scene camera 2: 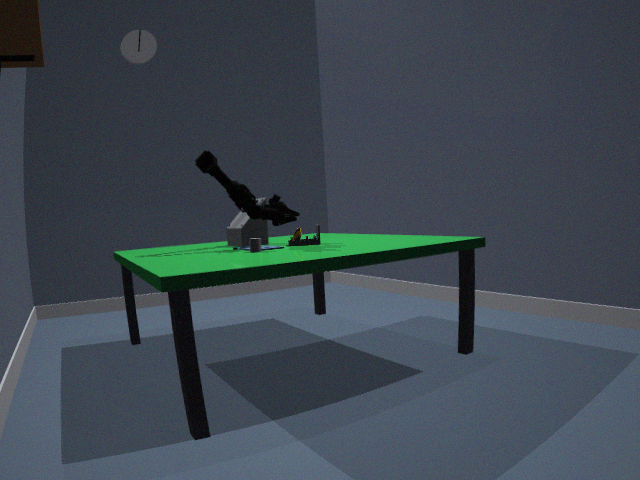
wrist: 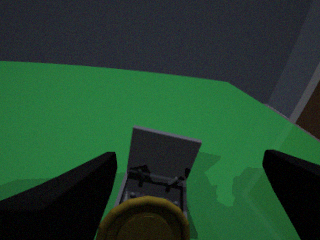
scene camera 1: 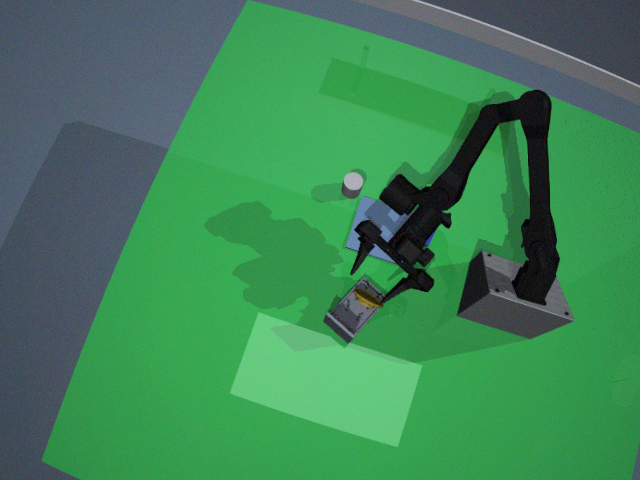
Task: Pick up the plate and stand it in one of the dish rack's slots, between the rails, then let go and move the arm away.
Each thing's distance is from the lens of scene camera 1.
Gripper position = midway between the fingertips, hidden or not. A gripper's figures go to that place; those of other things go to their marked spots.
gripper (scene camera 1: 366, 288): 1.10 m
dish rack (scene camera 1: 349, 317): 1.20 m
blue mat (scene camera 1: 386, 219): 1.28 m
